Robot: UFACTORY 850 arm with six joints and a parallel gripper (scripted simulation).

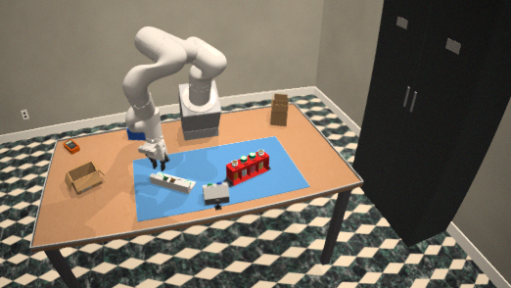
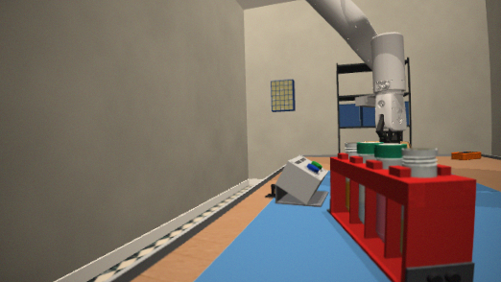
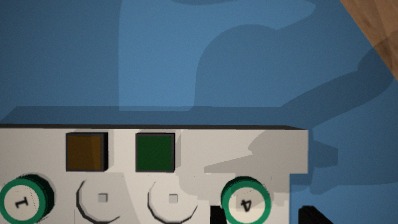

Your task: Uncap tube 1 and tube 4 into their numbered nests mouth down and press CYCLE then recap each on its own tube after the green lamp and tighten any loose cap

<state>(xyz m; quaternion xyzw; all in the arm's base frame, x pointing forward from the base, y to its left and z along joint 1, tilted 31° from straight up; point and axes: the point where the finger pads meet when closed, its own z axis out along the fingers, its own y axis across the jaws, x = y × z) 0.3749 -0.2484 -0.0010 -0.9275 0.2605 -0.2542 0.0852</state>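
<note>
Now: the blue cycle key 17 cm ahead of my hand, 28 cm to the left of it and 2 cm below it. Round my hand: green ready key: 17 cm ahead, 24 cm to the left, 2 cm below; then green cap: 8 cm ahead, 13 cm to the left, 7 cm below; then tube cap: 7 cm below.
</note>
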